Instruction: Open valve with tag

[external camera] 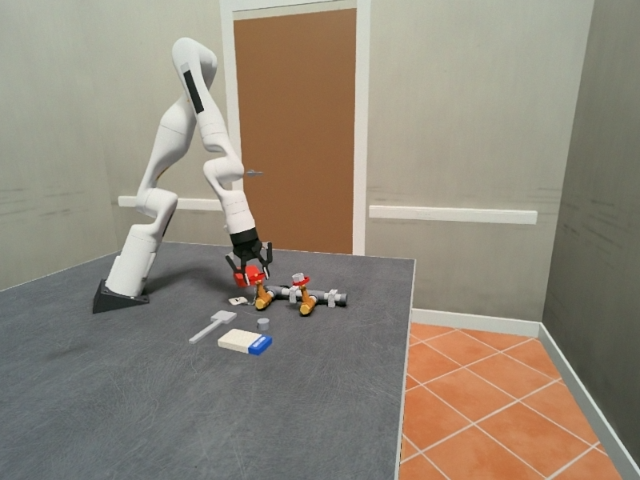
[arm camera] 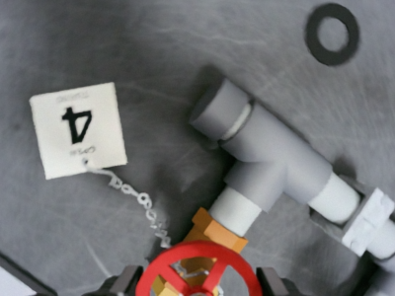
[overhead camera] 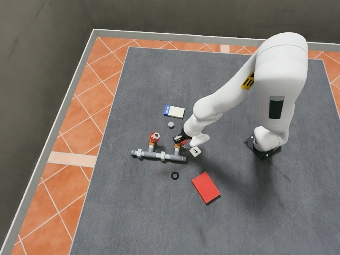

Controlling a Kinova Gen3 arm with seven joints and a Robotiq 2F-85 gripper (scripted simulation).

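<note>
The white tag lies 90 mm below my hand, 70 mm behind it and 20 mm to the left of it. Round my hand: grey paddle 130 mm to the right, 90 mm below, 60 mm behind; then blue box 210 mm to the right, 80 mm below, 50 mm ahead; then red block 200 mm to the left, 120 mm behind, 80 mm below.
</note>
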